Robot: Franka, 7 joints.
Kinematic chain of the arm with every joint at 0, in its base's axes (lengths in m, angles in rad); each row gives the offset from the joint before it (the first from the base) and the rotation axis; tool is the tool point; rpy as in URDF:
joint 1: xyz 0 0 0.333 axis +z
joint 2: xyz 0 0 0 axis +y
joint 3: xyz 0 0 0.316 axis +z
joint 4: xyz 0.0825 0 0 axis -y
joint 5: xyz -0.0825 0 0.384 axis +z
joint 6: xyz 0 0 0 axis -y
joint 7: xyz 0.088 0 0 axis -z
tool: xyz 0 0 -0.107 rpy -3.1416 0 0
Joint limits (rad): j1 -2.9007..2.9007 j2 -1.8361..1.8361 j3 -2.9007..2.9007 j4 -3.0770..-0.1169 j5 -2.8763..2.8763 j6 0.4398..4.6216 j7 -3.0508..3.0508
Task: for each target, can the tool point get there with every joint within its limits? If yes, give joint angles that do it. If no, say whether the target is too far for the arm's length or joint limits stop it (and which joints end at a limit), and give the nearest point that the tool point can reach.
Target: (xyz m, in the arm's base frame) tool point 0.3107 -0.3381 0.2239
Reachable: yes | joints -2.2794 0.7072 1.3148 -2.5202 -0.3184 2.6097 1.3770
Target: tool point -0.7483 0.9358 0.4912
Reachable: no: too far | nearest point -0.5312 0.6643 0.4453 | short by 0.351 m
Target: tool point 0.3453 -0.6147 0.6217
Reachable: yes | joints 1.4073 -0.4802 -2.2042 -1.2939 2.4060 2.7258 0.9730
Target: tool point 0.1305 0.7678 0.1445
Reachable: yes | joints -1.3783 -1.3470 2.2607 -1.0104 1.8924 1.6834 2.0399
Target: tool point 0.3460 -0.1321 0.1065
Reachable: yes | joints 0.4576 0.4696 -0.6947 -2.6040 -0.1976 2.4902 0.6948
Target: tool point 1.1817 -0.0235 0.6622
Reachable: no: too far | nearest point 0.8263 -0.0164 0.5632 | short by 0.369 m
